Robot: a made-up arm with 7 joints. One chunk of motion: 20 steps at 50 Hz.
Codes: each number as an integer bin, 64 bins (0 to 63) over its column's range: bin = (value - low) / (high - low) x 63, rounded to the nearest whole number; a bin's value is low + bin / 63 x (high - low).
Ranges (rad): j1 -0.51..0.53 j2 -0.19..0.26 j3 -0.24..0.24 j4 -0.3..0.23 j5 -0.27..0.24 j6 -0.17..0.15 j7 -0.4..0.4
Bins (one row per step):
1: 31 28 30 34 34 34 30
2: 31 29 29 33 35 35 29
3: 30 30 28 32 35 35 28
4: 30 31 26 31 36 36 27
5: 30 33 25 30 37 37 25
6: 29 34 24 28 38 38 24
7: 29 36 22 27 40 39 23
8: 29 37 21 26 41 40 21
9: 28 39 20 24 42 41 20
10: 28 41 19 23 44 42 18
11: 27 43 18 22 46 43 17
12: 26 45 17 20 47 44 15
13: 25 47 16 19 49 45 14
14: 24 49 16 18 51 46 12
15: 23 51 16 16 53 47 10
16: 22 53 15 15 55 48 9
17: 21 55 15 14 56 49 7
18: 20 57 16 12 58 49 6
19: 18 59 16 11 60 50 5
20: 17 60 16 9 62 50 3
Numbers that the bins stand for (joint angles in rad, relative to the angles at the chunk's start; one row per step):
1: 0.0017 0.0100 -0.0114 -0.0140 0.0052 0.0027 -0.0190
2: 0.0017 0.0171 -0.0190 -0.0224 0.0133 0.0078 -0.0317
3: -0.0148 0.0243 -0.0267 -0.0308 0.0133 0.0078 -0.0444
4: -0.0148 0.0314 -0.0419 -0.0392 0.0214 0.0129 -0.0571
5: -0.0148 0.0457 -0.0495 -0.0476 0.0295 0.0179 -0.0825
6: -0.0313 0.0529 -0.0571 -0.0644 0.0376 0.0230 -0.0952
7: -0.0313 0.0671 -0.0724 -0.0729 0.0538 0.0281 -0.1079
8: -0.0313 0.0743 -0.0800 -0.0813 0.0619 0.0332 -0.1333
9: -0.0478 0.0886 -0.0876 -0.0981 0.0700 0.0383 -0.1460
10: -0.0478 0.1029 -0.0952 -0.1065 0.0862 0.0433 -0.1714
11: -0.0643 0.1171 -0.1029 -0.1149 0.1024 0.0484 -0.1841
12: -0.0808 0.1314 -0.1105 -0.1317 0.1105 0.0535 -0.2095
13: -0.0973 0.1457 -0.1181 -0.1402 0.1267 0.0586 -0.2222
14: -0.1138 0.1600 -0.1181 -0.1486 0.1429 0.0637 -0.2476
15: -0.1303 0.1743 -0.1181 -0.1654 0.1590 0.0687 -0.2730
16: -0.1468 0.1886 -0.1257 -0.1738 0.1752 0.0738 -0.2857
17: -0.1633 0.2029 -0.1257 -0.1822 0.1833 0.0789 -0.3111
18: -0.1798 0.2171 -0.1181 -0.1990 0.1995 0.0789 -0.3238
19: -0.2129 0.2314 -0.1181 -0.2075 0.2157 0.0840 -0.3365
20: -0.2294 0.2386 -0.1181 -0.2243 0.2319 0.0840 -0.3619

